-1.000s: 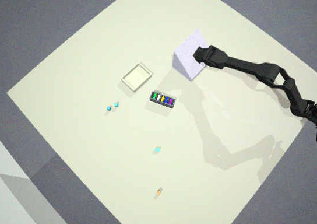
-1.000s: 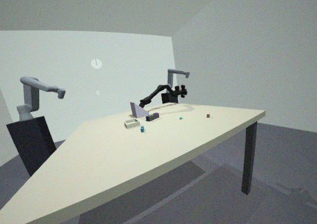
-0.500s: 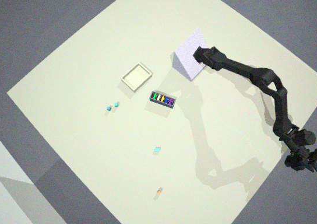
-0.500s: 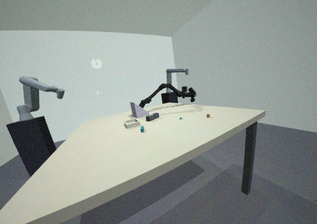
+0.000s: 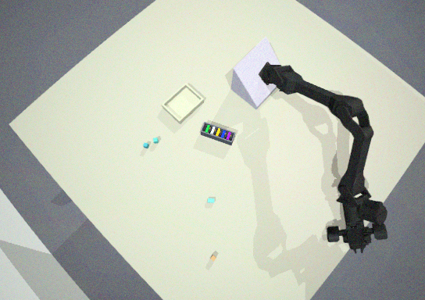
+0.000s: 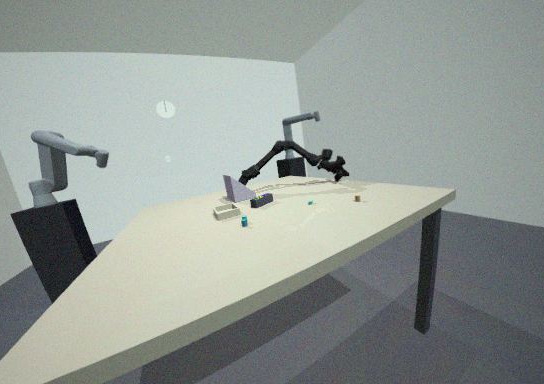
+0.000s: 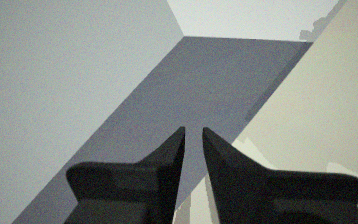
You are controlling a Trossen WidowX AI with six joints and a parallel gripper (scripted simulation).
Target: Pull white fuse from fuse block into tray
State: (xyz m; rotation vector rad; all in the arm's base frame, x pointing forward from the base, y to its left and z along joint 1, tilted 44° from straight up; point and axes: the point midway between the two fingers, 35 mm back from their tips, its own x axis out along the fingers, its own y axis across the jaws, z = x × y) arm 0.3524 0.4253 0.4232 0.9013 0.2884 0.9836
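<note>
Right now my gripper tip is 14 cm short of the pale cyan piece, 53 cm to the left of it and 3 cm above it. Also, from my gripper tip: white fuse: 7 cm behind, 67 cm to the right, 1 cm below; orange piece: 30 cm ahead, 41 cm to the right, 2 cm below; cream tray: 10 cm behind, 83 cm to the right, 3 cm below.
</note>
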